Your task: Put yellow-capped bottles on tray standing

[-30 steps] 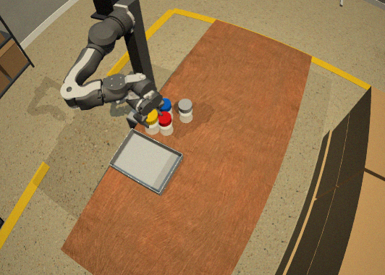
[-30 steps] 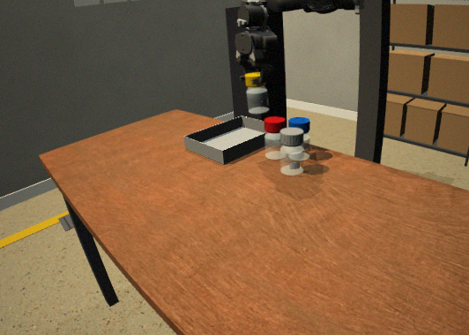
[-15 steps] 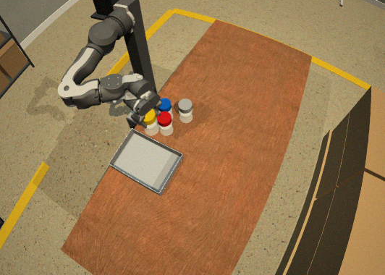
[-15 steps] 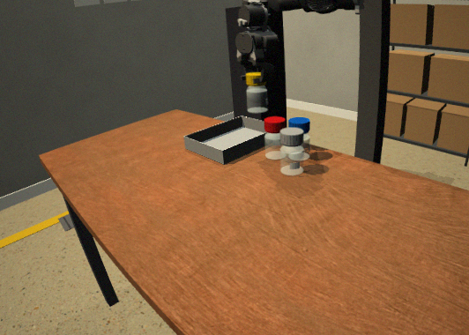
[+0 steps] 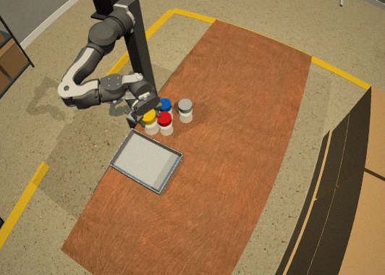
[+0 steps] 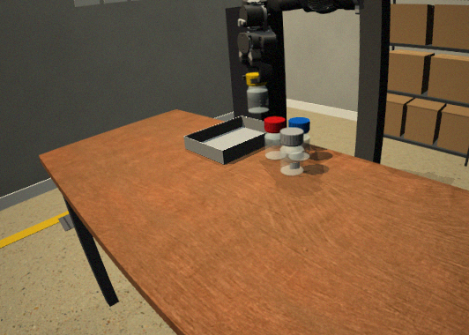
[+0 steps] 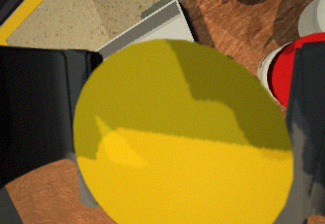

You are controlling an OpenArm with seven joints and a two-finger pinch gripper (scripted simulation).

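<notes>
The yellow-capped bottle lies 50 mm below my hand. Also, from my hand: blue-capped bottle: 20 mm behind, 120 mm to the left, 160 mm below; then red-capped bottle: 10 mm ahead, 70 mm to the left, 160 mm below; then grey tray: 10 mm ahead, 100 mm to the right, 190 mm below.
</notes>
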